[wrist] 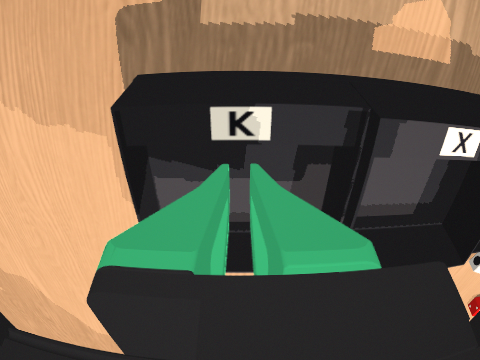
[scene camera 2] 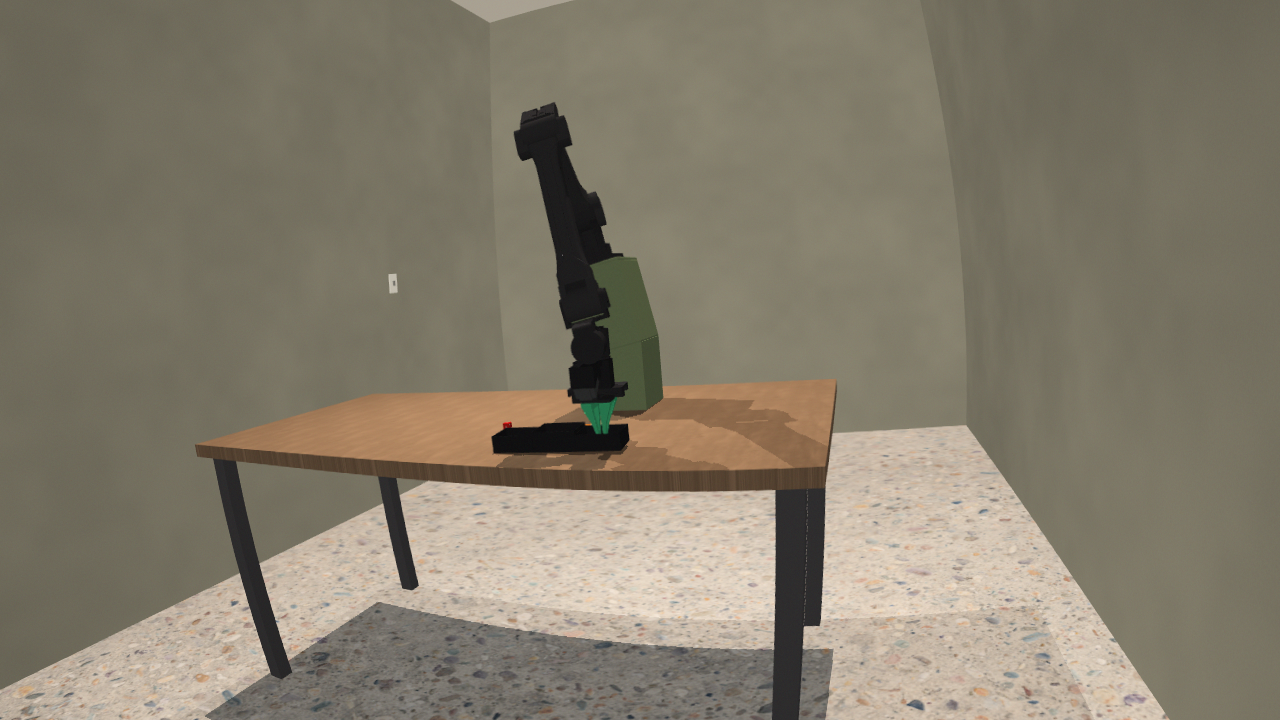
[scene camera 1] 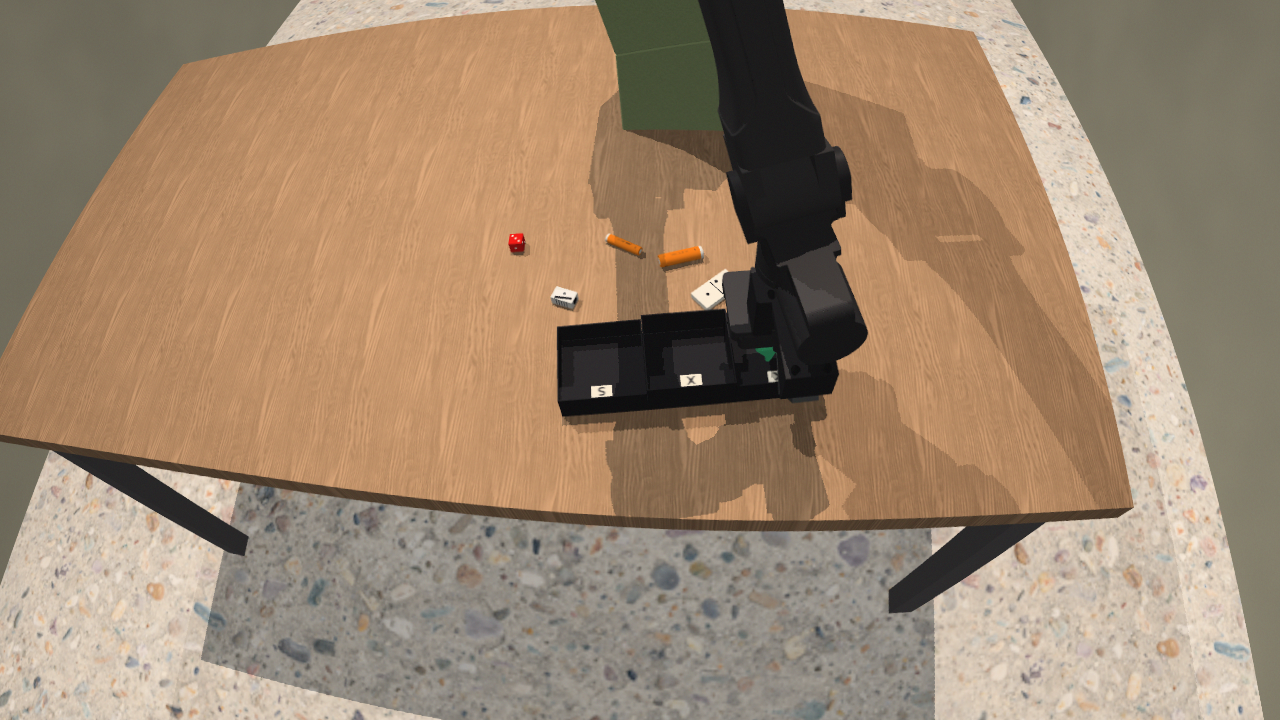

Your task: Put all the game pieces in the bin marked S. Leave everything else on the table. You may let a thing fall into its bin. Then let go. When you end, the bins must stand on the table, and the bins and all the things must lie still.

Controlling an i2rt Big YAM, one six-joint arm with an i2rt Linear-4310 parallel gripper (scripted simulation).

Labels:
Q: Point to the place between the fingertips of my gripper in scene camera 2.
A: At 602, 438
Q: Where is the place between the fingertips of my gripper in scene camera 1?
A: At 772, 355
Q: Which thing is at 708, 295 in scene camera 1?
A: A white domino.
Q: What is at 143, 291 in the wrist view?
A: My gripper.

